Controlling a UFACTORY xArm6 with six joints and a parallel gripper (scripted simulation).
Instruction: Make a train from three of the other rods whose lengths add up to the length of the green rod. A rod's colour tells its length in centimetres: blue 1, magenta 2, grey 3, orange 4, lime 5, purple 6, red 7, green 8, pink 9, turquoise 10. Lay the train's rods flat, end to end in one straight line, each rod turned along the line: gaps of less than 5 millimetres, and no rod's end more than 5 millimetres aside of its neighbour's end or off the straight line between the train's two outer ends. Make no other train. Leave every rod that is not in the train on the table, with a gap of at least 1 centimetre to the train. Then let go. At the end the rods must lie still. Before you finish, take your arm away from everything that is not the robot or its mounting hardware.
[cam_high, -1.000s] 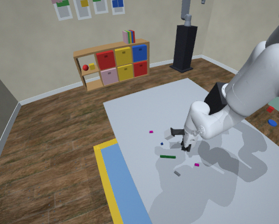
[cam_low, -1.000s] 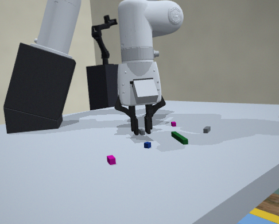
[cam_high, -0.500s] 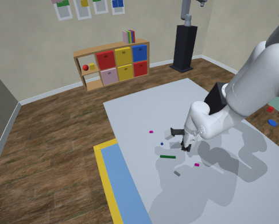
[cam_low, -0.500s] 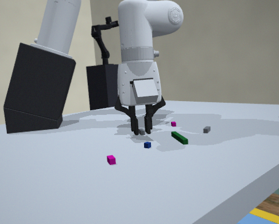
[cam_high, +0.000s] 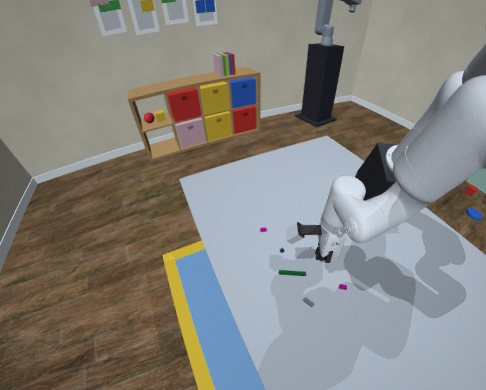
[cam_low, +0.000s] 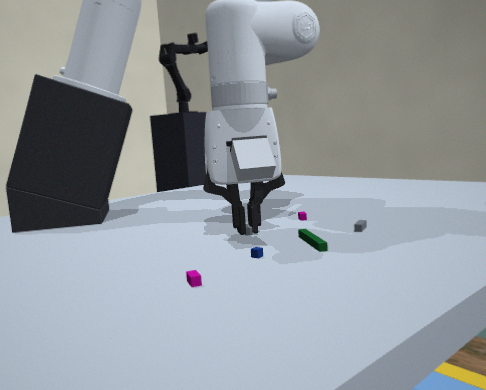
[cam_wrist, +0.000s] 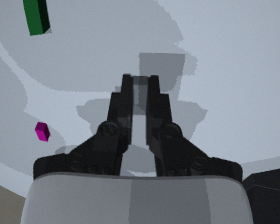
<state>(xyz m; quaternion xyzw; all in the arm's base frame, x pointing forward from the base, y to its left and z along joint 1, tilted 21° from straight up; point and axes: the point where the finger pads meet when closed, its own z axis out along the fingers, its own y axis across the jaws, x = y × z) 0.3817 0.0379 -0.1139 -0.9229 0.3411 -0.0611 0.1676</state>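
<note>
Now: the green rod 110 mm ahead of my hand, 20 mm below it and 10 mm to the right of it. Round my hand: blue rod 90 mm to the right, 90 mm ahead, 20 mm below.
</note>
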